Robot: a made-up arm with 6 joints. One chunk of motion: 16 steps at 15 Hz.
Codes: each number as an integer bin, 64 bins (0 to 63) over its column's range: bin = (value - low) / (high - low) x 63, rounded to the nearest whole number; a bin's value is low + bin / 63 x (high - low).
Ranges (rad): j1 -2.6..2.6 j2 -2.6..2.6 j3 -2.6..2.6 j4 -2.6..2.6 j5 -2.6..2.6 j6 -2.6..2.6
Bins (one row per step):
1: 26 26 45 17 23 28
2: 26 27 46 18 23 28
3: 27 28 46 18 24 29
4: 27 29 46 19 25 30
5: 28 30 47 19 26 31
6: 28 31 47 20 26 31
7: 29 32 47 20 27 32
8: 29 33 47 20 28 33
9: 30 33 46 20 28 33
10: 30 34 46 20 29 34
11: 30 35 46 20 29 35
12: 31 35 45 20 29 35
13: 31 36 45 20 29 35
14: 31 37 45 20 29 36
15: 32 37 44 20 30 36
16: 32 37 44 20 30 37
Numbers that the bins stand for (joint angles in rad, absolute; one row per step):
1: -0.4540 -0.4540 1.1143 -1.1968 -0.7016 -0.2889
2: -0.4540 -0.3714 1.1968 -1.1143 -0.7016 -0.2889
3: -0.3714 -0.2889 1.1968 -1.1143 -0.6190 -0.2063
4: -0.3714 -0.2063 1.1968 -1.0317 -0.5365 -0.1238
5: -0.2889 -0.1238 1.2794 -1.0317 -0.4540 -0.0413
6: -0.2889 -0.0413 1.2794 -0.9492 -0.4540 -0.0413
7: -0.2063 0.0413 1.2794 -0.9492 -0.3714 0.0413
8: -0.2063 0.1238 1.2794 -0.9492 -0.2889 0.1238
9: -0.1238 0.1238 1.1968 -0.9492 -0.2889 0.1238
10: -0.1238 0.2063 1.1968 -0.9492 -0.2063 0.2063
11: -0.1238 0.2889 1.1968 -0.9492 -0.2063 0.2889
12: -0.0413 0.2889 1.1143 -0.9492 -0.2063 0.2889
13: -0.0413 0.3714 1.1143 -0.9492 -0.2063 0.2889
14: -0.0413 0.4540 1.1143 -0.9492 -0.2063 0.3714
15: 0.0413 0.4540 1.0317 -0.9492 -0.1238 0.3714
16: 0.0413 0.4540 1.0317 -0.9492 -0.1238 0.4540

